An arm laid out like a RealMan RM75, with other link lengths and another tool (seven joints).
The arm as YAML. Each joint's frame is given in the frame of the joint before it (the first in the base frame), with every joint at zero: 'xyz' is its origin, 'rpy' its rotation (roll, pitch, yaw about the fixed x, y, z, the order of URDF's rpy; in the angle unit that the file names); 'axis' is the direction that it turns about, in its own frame. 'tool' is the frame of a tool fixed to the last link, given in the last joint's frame.
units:
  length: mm
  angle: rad
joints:
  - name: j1
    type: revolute
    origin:
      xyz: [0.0, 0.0, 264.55]
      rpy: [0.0, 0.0, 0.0]
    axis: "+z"
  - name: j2
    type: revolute
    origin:
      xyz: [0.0, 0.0, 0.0]
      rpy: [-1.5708, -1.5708, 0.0]
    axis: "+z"
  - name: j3
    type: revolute
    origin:
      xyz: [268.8, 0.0, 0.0]
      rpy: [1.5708, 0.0, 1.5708]
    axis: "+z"
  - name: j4
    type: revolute
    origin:
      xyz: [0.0, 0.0, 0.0]
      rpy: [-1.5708, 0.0, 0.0]
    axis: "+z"
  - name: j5
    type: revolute
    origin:
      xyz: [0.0, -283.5, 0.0]
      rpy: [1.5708, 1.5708, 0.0]
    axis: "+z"
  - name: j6
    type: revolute
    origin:
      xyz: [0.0, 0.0, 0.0]
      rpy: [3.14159, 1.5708, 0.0]
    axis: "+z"
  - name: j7
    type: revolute
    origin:
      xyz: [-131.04, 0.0, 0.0]
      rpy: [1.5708, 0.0, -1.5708]
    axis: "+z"
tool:
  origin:
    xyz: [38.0, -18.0, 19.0]
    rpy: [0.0, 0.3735, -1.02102]
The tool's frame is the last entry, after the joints.
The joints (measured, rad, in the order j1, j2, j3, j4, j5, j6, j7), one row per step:
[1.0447 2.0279 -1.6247 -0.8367 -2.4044 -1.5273 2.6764]
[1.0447 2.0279 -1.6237 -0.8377 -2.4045 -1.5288 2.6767]
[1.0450 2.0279 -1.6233 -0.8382 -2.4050 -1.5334 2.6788]
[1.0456 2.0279 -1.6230 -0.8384 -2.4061 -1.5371 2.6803]
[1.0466 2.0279 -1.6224 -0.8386 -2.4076 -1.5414 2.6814]
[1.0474 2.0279 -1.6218 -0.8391 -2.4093 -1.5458 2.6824]
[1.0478 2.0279 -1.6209 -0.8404 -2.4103 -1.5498 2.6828]
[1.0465 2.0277 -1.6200 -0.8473 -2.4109 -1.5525 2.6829]
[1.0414 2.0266 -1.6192 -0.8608 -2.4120 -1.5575 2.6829]
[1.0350 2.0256 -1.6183 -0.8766 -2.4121 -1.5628 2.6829]
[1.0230 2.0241 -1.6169 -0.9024 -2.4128 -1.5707 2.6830]
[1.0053 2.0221 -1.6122 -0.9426 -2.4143 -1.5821 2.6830]
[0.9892 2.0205 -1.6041 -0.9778 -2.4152 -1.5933 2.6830]
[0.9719 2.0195 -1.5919 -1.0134 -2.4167 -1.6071 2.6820]
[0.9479 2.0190 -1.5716 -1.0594 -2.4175 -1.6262 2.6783]
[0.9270 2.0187 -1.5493 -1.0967 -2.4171 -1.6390 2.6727]
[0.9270 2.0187 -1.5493 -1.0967 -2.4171 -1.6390 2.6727]
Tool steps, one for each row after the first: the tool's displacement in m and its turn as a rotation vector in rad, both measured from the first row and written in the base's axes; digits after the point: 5 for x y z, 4 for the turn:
[-0.00027 -0.00007 0.00023 -0.0003 0.0004 -0.0005]
[-0.00034 -0.00062 0.00064 -0.0021 -0.0018 -0.0036]
[-0.00044 -0.00097 0.00102 -0.0035 -0.0043 -0.0056]
[-0.00066 -0.00127 0.00151 -0.0053 -0.0072 -0.0071]
[-0.00085 -0.00157 0.00205 -0.0071 -0.0102 -0.0084]
[-0.00119 -0.00184 0.00254 -0.0088 -0.0117 -0.0091]
[-0.00244 -0.00187 0.00319 -0.0088 -0.0102 -0.0058]
[-0.00361 -0.00212 0.00469 -0.0083 -0.0080 -0.0011]
[-0.00496 -0.00260 0.00618 -0.0081 -0.0041 0.0039]
[-0.00645 -0.00355 0.00862 -0.0069 0.0020 0.0109]
[-0.00929 -0.00473 0.01268 -0.0029 0.0134 0.0226]
[-0.01157 -0.00580 0.01686 0.0017 0.0258 0.0299]
[-0.01336 -0.00711 0.02178 0.0064 0.0395 0.0346]
[-0.01497 -0.00898 0.02881 0.0128 0.0605 0.0384]
[-0.01574 -0.00981 0.03543 0.0225 0.0833 0.0411]
[-0.01574 -0.00981 0.03543 0.0225 0.0833 0.0411]

